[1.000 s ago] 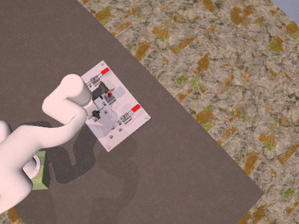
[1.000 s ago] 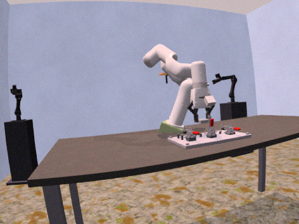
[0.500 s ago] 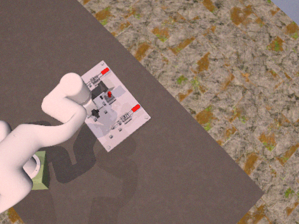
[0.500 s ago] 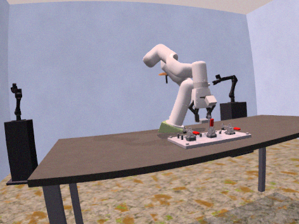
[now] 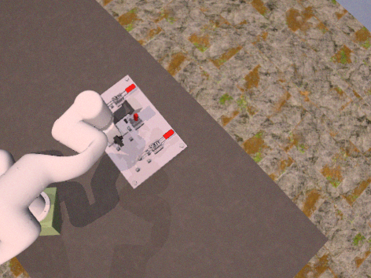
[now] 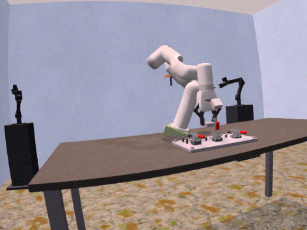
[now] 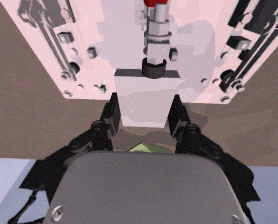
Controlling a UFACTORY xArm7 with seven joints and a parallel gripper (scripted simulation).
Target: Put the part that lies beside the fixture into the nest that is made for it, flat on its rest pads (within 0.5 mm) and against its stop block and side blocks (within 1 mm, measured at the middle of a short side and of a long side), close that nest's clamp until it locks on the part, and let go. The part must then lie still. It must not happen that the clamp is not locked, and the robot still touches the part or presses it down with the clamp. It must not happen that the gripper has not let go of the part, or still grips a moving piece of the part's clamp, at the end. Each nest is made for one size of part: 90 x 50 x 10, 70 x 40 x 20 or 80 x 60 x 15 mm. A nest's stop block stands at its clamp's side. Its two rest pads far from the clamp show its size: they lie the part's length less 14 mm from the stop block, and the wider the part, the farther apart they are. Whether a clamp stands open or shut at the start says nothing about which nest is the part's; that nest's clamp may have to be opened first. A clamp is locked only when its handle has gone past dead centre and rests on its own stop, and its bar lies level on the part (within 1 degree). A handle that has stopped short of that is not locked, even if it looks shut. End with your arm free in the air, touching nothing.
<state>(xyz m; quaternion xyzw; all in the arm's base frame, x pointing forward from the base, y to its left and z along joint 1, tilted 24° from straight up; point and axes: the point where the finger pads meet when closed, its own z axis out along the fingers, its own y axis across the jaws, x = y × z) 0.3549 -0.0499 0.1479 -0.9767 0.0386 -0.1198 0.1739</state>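
Right now my hand is 9 cm above the fixture plate, 5 cm short of it and 1 cm to the left of it. The rest, counted from my hand: toggle clamp 12 cm to the right, 8 cm ahead, 5 cm below; then pale grey block part 1 cm below.
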